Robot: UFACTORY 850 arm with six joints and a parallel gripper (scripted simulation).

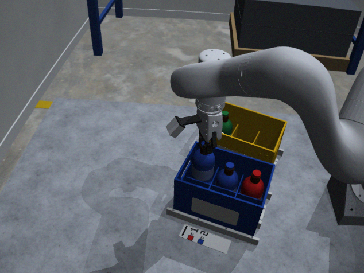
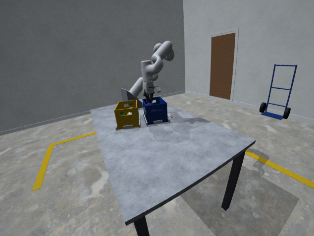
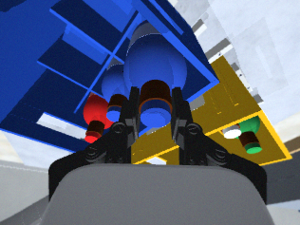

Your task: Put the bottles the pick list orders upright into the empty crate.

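The blue crate lies 130 mm below my hand, 70 mm to the left of it and 70 mm behind it. The rest, counted from my hand: white-capped bottle (160 mm to the right, 130 mm below, 50 mm behind); yellow crate (160 mm to the right, 150 mm behind, 130 mm below); red-label bottle (160 mm behind, 130 mm below, 60 mm to the left).
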